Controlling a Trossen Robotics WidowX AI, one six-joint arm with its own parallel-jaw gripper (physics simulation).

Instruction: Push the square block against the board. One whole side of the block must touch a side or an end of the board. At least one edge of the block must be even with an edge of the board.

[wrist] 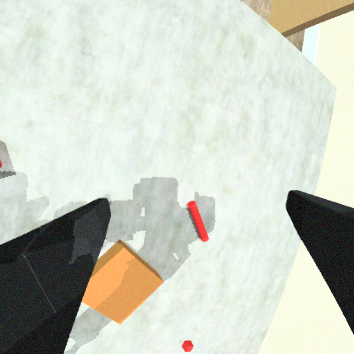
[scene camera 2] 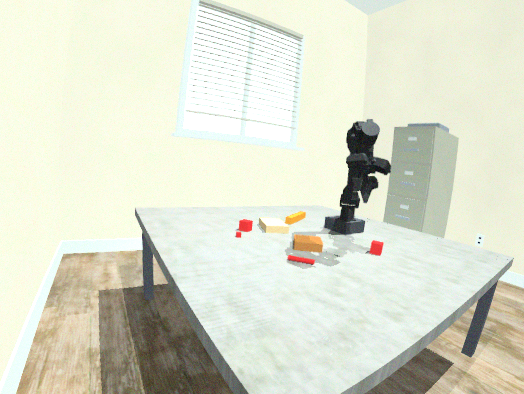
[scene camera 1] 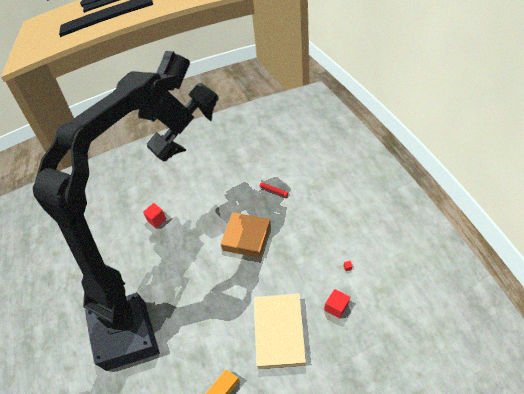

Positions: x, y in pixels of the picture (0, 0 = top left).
my gripper: wrist; scene camera 2; scene camera 1 197, 134
same spot on my gripper: (wrist: 53, 263) = (scene camera 2: 367, 191)
